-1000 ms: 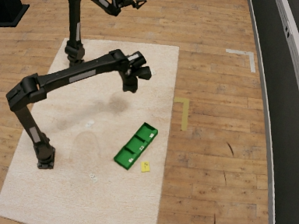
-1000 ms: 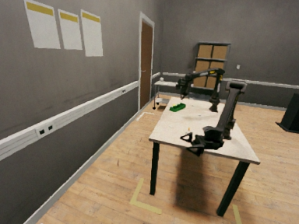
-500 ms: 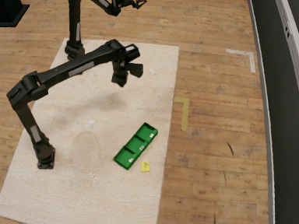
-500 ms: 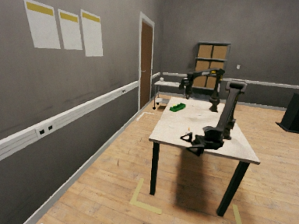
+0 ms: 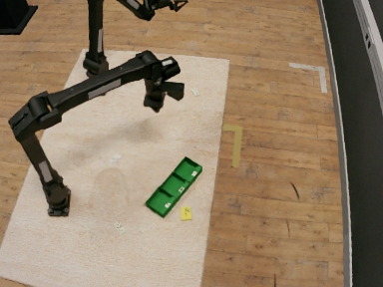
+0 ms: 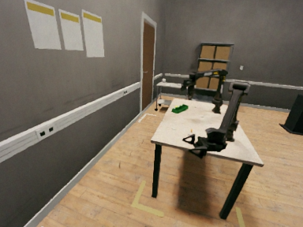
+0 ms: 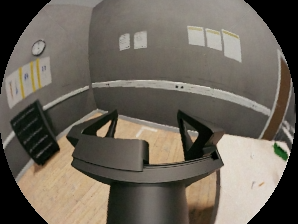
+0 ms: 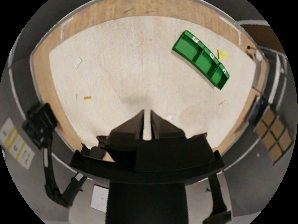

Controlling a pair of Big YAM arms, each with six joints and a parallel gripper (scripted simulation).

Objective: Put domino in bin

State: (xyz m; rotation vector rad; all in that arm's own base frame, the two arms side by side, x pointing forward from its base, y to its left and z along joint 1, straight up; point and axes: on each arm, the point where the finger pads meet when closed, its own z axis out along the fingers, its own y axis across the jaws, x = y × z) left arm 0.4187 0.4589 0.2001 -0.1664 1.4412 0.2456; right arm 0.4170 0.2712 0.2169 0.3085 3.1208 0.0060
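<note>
The green bin lies 9 cm ahead of my right hand, 21 cm to the right of it and 20 cm below it.
</note>
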